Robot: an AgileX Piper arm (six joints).
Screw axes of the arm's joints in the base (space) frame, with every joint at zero. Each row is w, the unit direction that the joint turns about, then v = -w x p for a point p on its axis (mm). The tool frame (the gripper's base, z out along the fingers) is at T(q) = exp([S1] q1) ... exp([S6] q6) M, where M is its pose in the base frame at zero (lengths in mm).
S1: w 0 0 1 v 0 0 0
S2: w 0 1 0 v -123 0 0
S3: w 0 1 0 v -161.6 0 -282.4
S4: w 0.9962 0 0.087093 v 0 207.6 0
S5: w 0 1 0 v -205.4 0 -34.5
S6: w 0.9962 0 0.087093 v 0 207.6 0
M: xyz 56.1 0 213.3 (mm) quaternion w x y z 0.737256 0 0.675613 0
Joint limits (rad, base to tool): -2.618..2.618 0..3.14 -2.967..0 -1.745..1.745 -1.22..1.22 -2.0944..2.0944
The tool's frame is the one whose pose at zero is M.
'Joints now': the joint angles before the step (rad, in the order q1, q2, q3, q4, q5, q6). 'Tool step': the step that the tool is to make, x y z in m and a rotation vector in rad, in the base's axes. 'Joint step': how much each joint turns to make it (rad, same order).
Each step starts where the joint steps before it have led.
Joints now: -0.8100 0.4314 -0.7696 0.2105 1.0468 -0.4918
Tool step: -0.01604 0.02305 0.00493 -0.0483 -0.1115 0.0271
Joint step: -0.0001 -0.1182 0.0000 0.0549 0.0066 -0.0005
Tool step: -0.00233 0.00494 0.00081 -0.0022 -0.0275 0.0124
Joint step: 0.0001 -0.0212 0.0000 0.0224 0.0008 -0.0006
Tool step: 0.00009 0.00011 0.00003 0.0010 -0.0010 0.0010
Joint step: -0.0001 0.0000 0.0000 0.0019 0.0001 -0.0002
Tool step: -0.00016 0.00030 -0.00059 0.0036 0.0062 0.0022
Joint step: 0.0000 0.0000 0.0000 -0.0001 0.0074 -0.0010
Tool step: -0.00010 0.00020 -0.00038 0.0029 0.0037 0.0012
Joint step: 0.0000 0.0000 0.0000 0.0001 0.0048 0.0000
